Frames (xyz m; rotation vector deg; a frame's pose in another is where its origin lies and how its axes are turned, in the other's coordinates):
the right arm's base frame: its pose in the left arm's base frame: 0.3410 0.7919 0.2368 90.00 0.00 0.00
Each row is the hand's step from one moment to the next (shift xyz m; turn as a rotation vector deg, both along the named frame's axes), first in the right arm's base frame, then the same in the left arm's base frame.
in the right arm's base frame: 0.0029 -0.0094 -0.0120 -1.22 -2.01 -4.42
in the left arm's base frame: 0.0029 0.0120 -0.0094 -1.22 4.42 -2.01
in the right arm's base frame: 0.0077 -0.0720 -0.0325 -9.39 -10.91 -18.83
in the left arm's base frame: 0.0077 0.0325 -0.0720 -9.39 18.83 -10.91
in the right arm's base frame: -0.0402 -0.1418 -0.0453 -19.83 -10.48 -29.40
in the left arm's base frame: -0.0402 0.0453 -0.1418 -19.83 29.40 -10.48
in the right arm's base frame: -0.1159 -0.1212 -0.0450 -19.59 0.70 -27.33
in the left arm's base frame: -0.1159 0.0450 -0.1212 -19.59 27.33 0.70
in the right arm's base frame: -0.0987 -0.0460 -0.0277 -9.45 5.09 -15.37
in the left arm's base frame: -0.0987 0.0277 -0.0460 -9.45 15.37 5.09
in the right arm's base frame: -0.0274 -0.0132 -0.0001 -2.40 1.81 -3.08
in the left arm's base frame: -0.0274 0.0001 -0.0132 -2.40 3.08 1.81
